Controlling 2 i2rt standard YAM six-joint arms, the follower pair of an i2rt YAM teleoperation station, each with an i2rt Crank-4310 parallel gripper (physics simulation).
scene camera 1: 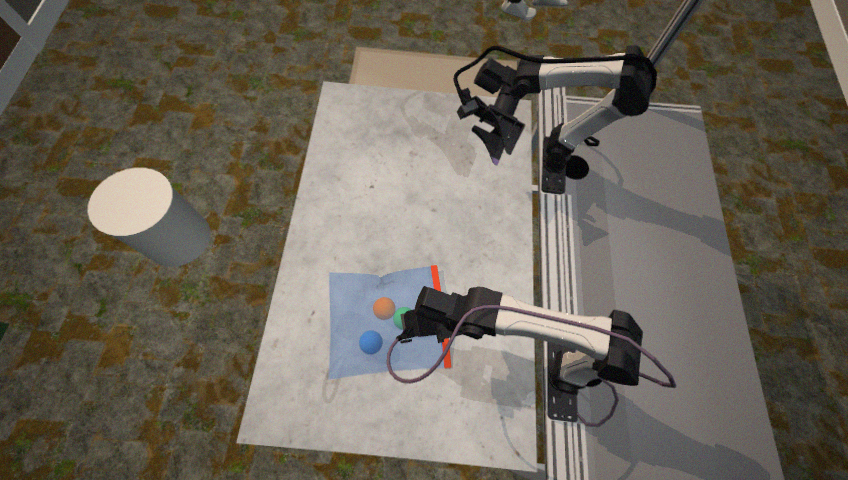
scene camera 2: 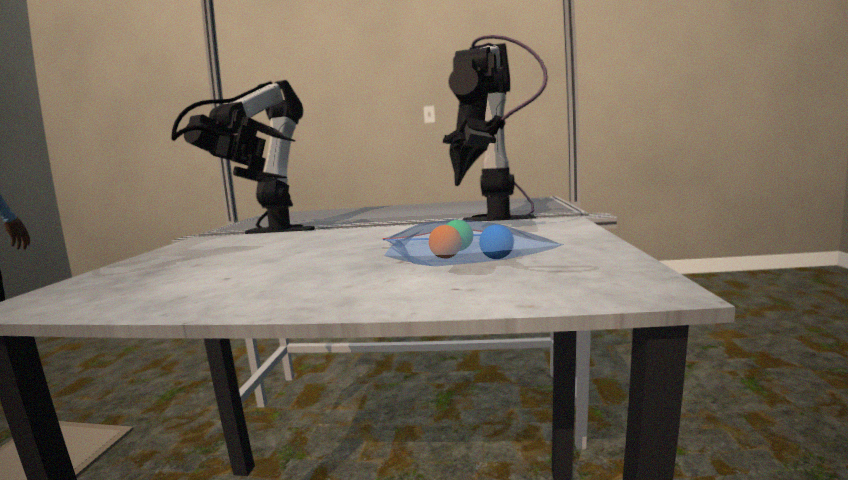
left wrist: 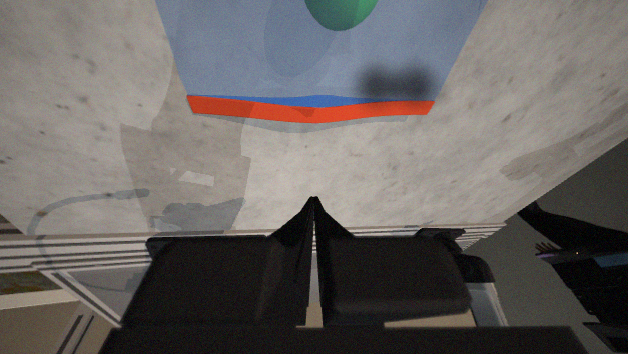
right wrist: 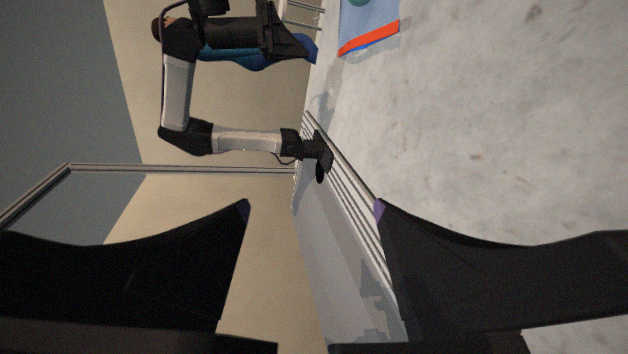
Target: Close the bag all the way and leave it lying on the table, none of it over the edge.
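Note:
The translucent blue bag (scene camera 1: 351,291) (scene camera 2: 532,245) (left wrist: 225,55) lies flat on the table, away from its edges. Orange (scene camera 1: 383,308) (scene camera 2: 445,240), green (scene camera 1: 401,317) (scene camera 2: 460,231) (left wrist: 341,12) and blue (scene camera 1: 370,342) (scene camera 2: 496,240) balls are inside. Its mouth faces the arms: the red strip (scene camera 1: 435,276) (left wrist: 310,114) (right wrist: 370,37) and blue strip (left wrist: 320,101) meet near the ends, with blue showing behind red at the middle. My left gripper (scene camera 2: 457,183) (left wrist: 313,199) is shut and empty, above and clear of the bag; its tips are hidden in scene camera 1. My right gripper (scene camera 1: 502,156) (scene camera 2: 289,159) (right wrist: 311,201) is open and empty, far from the bag.
The pale stone table (scene camera 1: 368,196) (scene camera 2: 238,285) carries the bag; a metal rail (scene camera 1: 556,255) runs along its arm side. A large cylinder (scene camera 1: 190,231) stands on the floor beyond the far edge. A person (right wrist: 255,60) shows partly behind the left arm.

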